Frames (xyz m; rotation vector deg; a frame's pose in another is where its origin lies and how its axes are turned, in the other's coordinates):
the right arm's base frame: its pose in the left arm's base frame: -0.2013 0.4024 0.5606 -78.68 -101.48 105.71
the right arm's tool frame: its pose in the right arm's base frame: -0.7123 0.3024 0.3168 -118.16 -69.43 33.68
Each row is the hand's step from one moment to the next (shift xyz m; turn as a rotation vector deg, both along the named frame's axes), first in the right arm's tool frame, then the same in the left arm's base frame.
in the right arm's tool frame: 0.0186 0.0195 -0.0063 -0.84 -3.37 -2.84
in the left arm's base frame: -0.0016 0.0228 -0.0157 -3.22 -3.12 -0.16
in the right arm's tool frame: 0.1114 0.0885 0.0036 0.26 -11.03 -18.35
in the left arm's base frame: 0.0285 0.1040 -0.0929 -18.97 -8.75 -4.70
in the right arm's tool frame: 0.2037 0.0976 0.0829 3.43 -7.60 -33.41
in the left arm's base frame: 0.1217 0.1187 -0.1703 -33.00 -3.21 -9.30
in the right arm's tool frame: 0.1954 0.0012 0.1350 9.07 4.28 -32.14
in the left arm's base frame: 0.1633 0.0170 -0.1716 -29.85 9.19 -12.58
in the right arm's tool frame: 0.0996 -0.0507 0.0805 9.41 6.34 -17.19
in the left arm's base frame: 0.0903 -0.0430 -0.0947 -14.91 9.61 -10.47
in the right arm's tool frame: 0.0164 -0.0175 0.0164 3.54 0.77 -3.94
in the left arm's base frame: 0.0172 -0.0164 -0.0167 -3.26 1.75 -3.87
